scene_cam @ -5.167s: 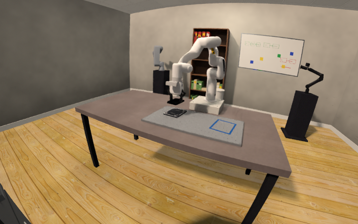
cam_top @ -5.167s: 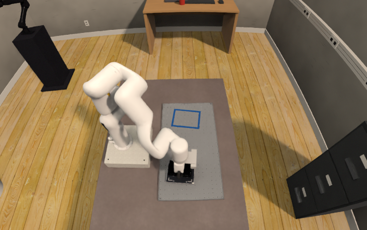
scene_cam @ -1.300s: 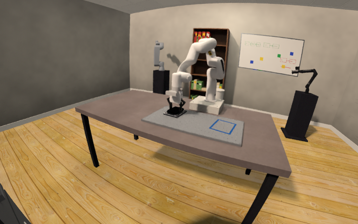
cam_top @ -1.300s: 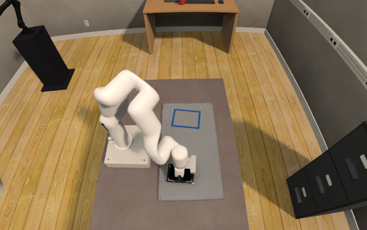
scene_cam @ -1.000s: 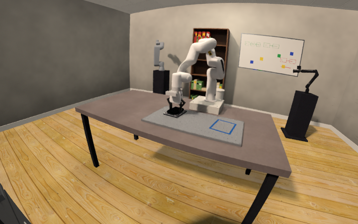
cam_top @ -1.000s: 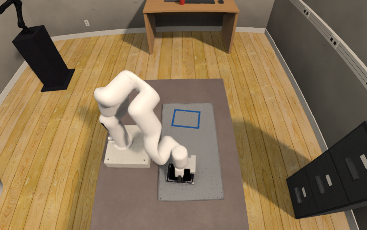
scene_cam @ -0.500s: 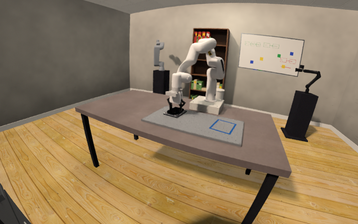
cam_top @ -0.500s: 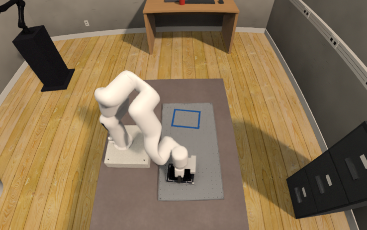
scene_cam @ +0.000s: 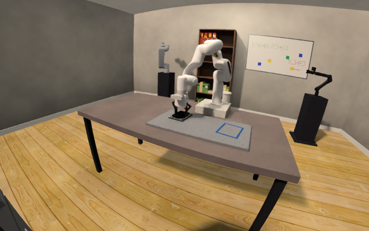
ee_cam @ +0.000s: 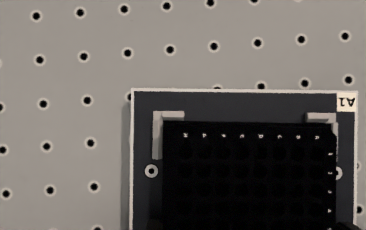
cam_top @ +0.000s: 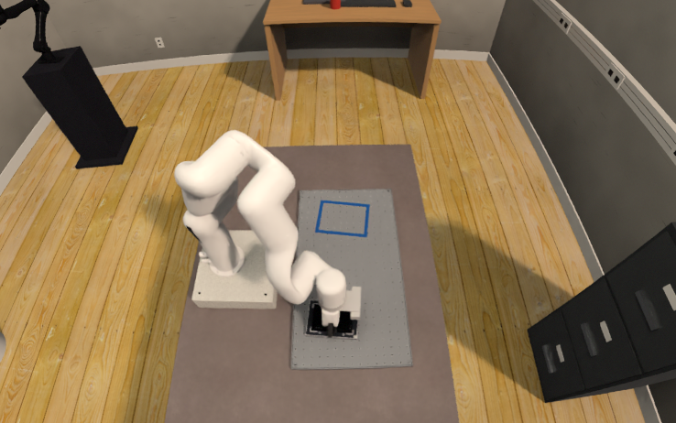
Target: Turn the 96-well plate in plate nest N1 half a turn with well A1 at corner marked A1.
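Right now the black 96-well plate is 1 cm below my hand. Also, from my hand: plate nest N1: 3 cm below.
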